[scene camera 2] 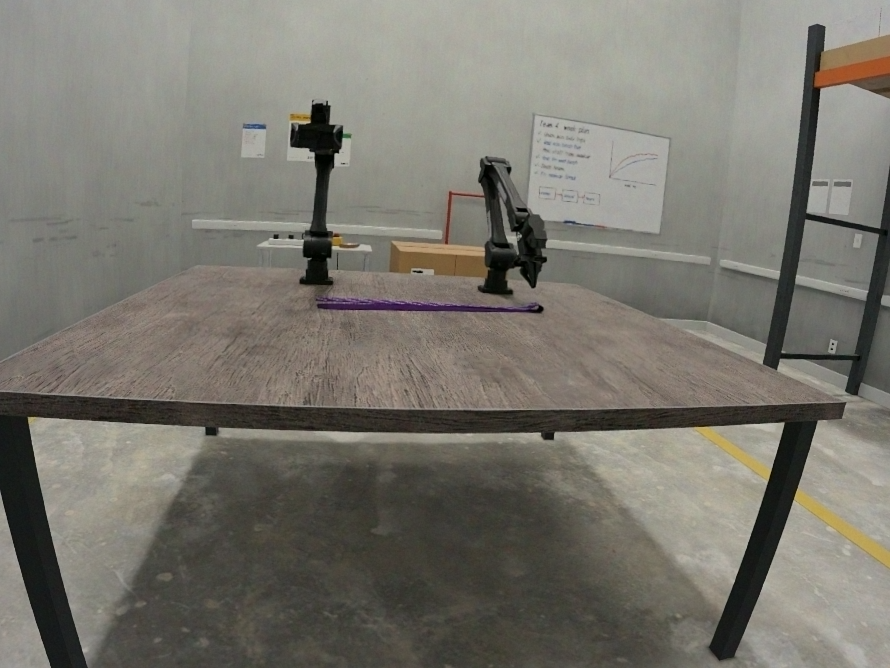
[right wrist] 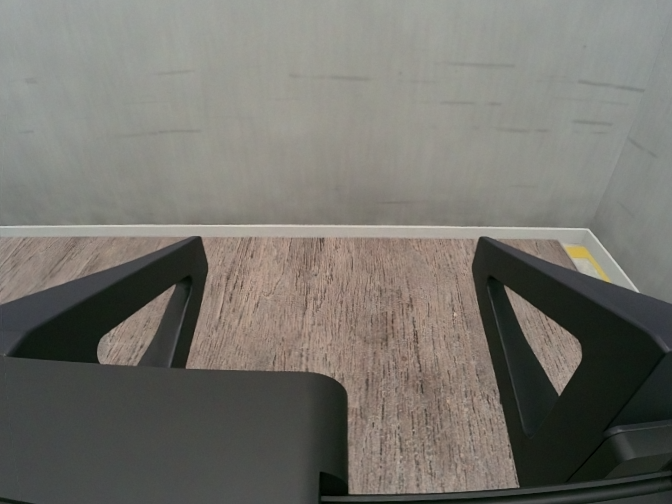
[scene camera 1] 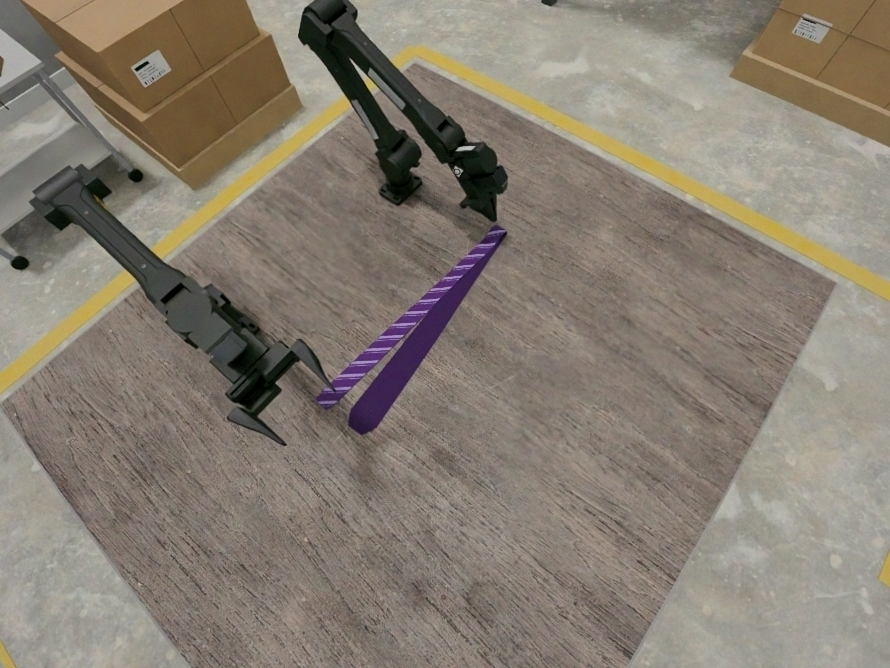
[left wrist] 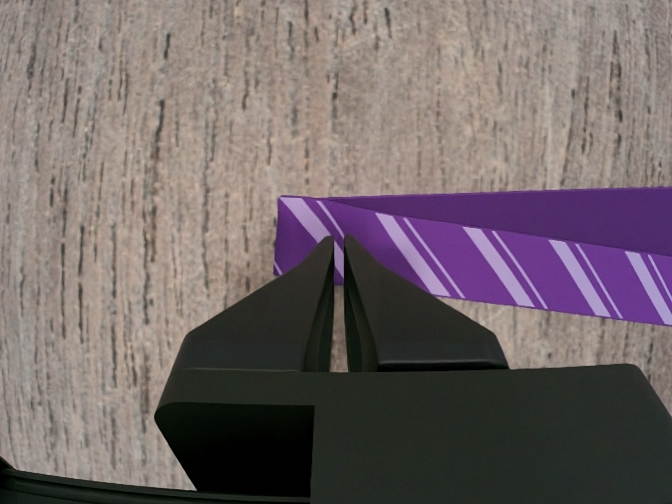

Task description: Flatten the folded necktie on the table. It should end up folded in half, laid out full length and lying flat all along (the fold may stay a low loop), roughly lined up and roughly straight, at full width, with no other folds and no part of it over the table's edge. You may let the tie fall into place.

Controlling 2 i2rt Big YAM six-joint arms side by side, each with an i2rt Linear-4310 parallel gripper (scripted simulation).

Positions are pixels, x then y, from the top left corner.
Scene:
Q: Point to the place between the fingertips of my right gripper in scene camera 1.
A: At 310, 417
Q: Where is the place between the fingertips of my left gripper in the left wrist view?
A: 339, 251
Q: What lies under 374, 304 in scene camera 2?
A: A purple striped necktie.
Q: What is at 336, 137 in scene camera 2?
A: My right gripper.

